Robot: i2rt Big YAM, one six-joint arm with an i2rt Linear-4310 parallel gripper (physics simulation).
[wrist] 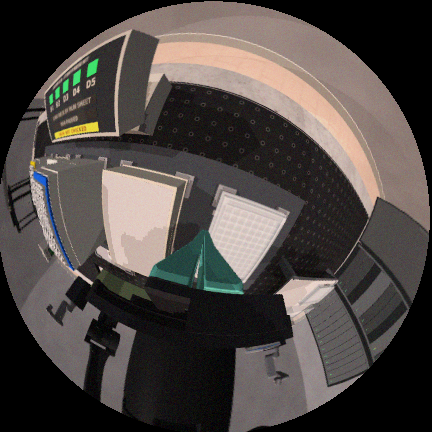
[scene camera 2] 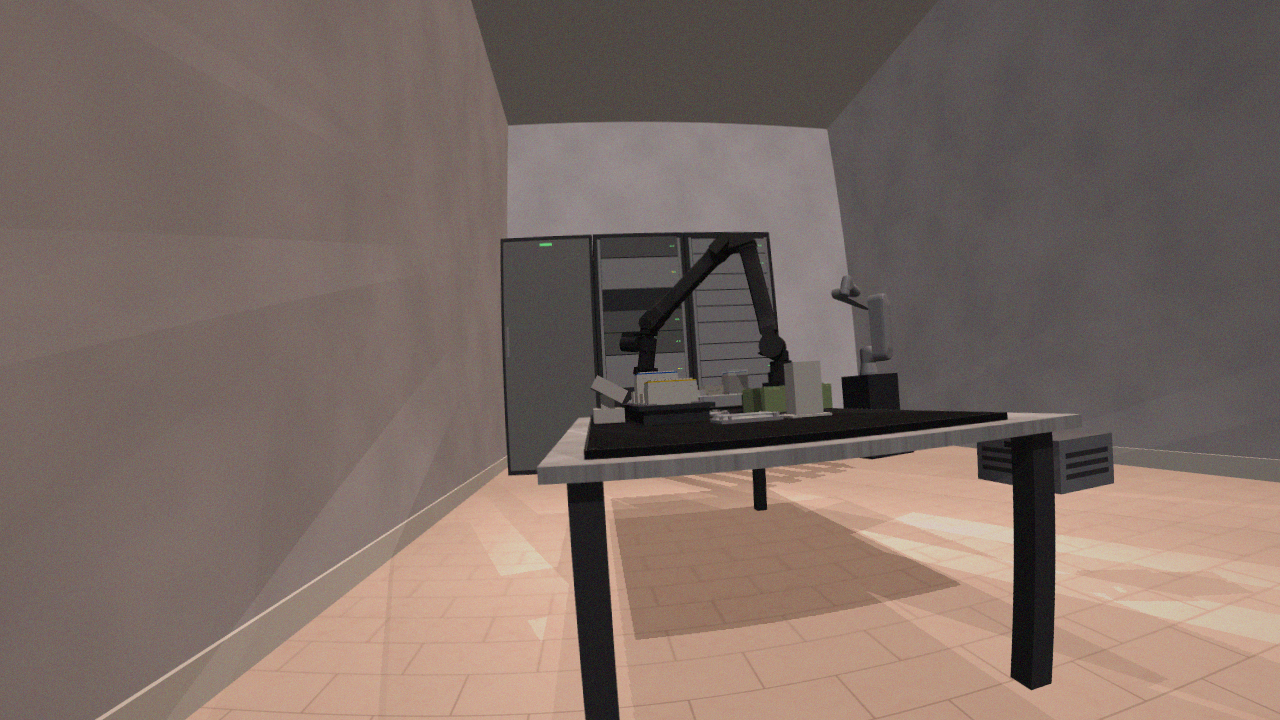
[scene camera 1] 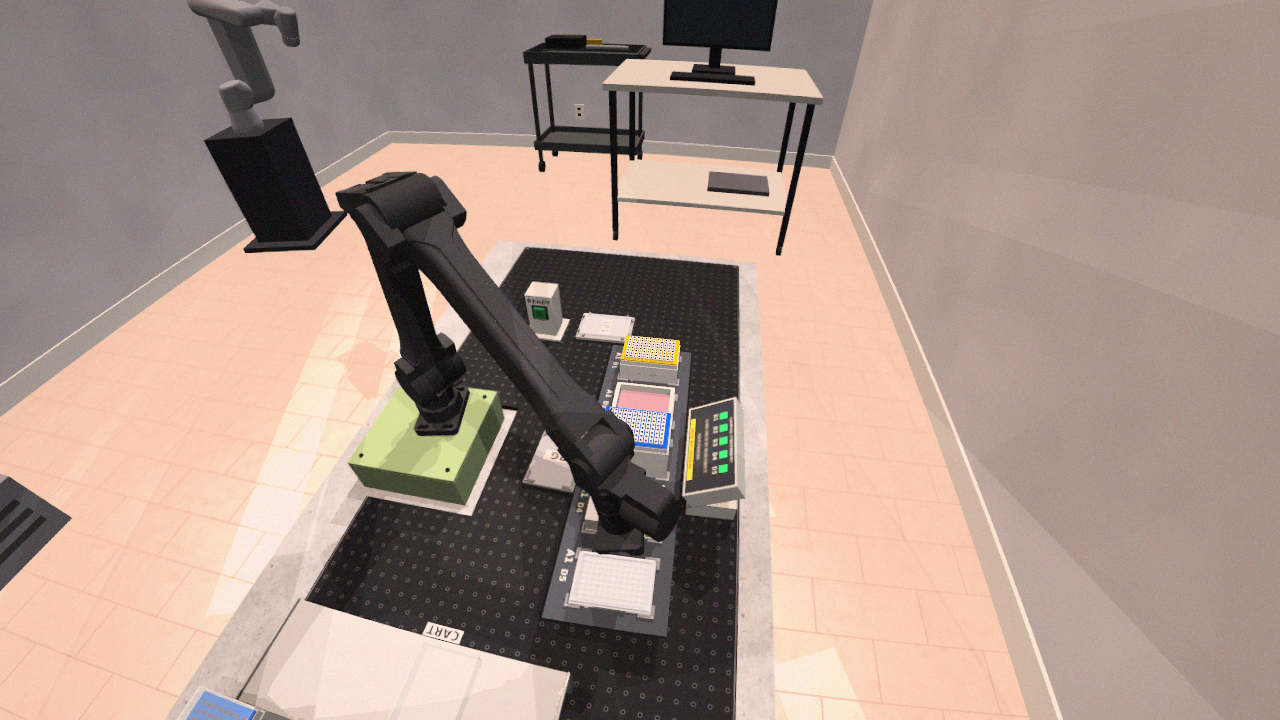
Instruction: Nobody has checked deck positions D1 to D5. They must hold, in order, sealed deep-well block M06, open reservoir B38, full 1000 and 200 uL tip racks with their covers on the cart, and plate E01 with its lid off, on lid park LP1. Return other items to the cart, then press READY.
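Pixels of known places: gripper, between the fingertips: (wrist: 203, 234) (scene camera 1: 630, 549); arm's base, origin of its link: (scene camera 2: 782, 386) (scene camera 1: 444, 412).
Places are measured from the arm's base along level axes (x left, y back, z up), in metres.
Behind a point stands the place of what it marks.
My gripper (wrist: 203, 234) @(x -0.297, y -0.378, z -0.003 m) is shut and empty. Its teal fingers point down between a plain white-topped block (wrist: 137, 220) @(x -0.233, y -0.392, z 0.014 m) at D4 and a white well plate (scene camera 1: 613, 582) @(x -0.346, y -0.350, z -0.014 m) (wrist: 247, 232) @(x -0.347, y -0.379, z -0.014 m) at D5; the arm hides the fingertips in scene camera 1. A blue tip rack (scene camera 1: 648, 429) @(x -0.108, y -0.415, z 0.069 m) (wrist: 46, 220) @(x -0.127, y -0.403, z 0.070 m) stands at D3, a pink-filled reservoir (scene camera 1: 645, 399) @(x 0.041, y -0.419, z -0.016 m) at D2, and a yellow tip rack (scene camera 1: 651, 350) @(x 0.139, y -0.436, z 0.036 m) at the far end, D1. The READY box (scene camera 1: 540, 302) @(x 0.326, y -0.167, z 0.036 m) (scene camera 2: 803, 389) @(x 0.383, y -0.187, z -0.011 m) has a green button. The white cart top (scene camera 1: 358, 649) @(x -0.445, y 0.025, z -0.016 m) is in front. Item codes are not readable.
A status panel (scene camera 1: 713, 447) @(x -0.132, y -0.533, z 0.042 m) (wrist: 82, 95) beside the deck shows green squares for D1 to D5 and a yellow strip. A flat white lid-like piece (scene camera 1: 605, 326) @(x 0.342, y -0.327, z -0.058 m) lies beyond the deck. A labelled white piece (scene camera 1: 547, 472) @(x -0.104, y -0.217, z -0.068 m) is near the green arm base (scene camera 1: 429, 447) @(x -0.089, y 0.006, z -0.001 m). A blue item (scene camera 1: 214, 707) @(x -0.541, y 0.137, z 0.078 m) is on the cart.
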